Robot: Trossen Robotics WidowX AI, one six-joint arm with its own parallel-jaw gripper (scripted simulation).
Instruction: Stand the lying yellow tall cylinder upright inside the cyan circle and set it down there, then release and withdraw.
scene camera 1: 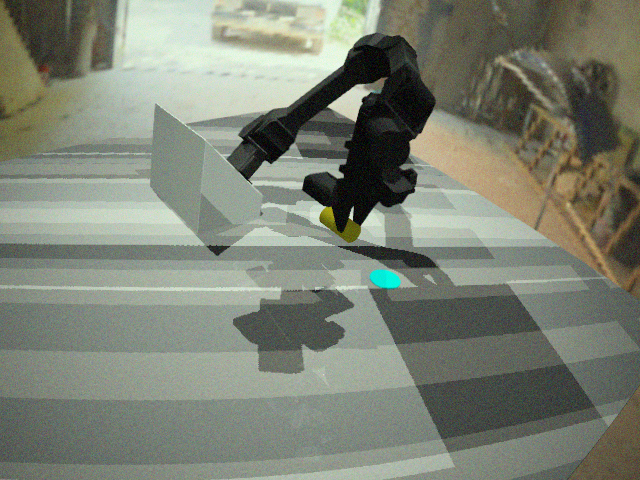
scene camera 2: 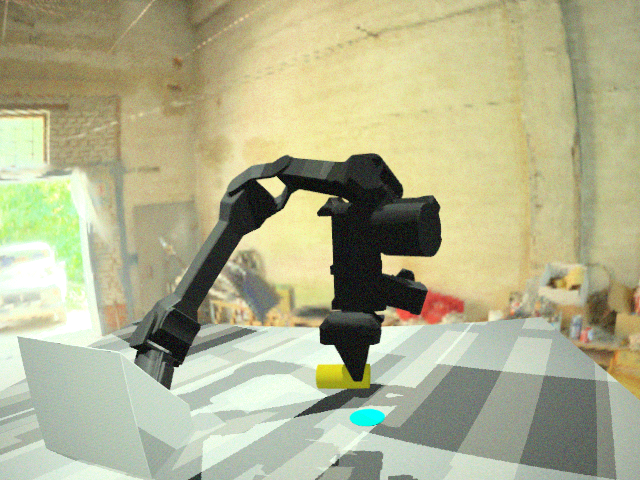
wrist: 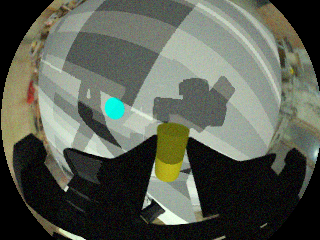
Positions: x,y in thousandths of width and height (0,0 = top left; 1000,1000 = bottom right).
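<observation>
Gripper (scene camera 2: 562,784), also in scene camera 1 (scene camera 1: 543,478) and the wrist view (wrist: 539,581). The gripper carries a yellow cylinder (scene camera 2: 524,784). The cylinder in the wrist view too (wrist: 539,577).
</observation>
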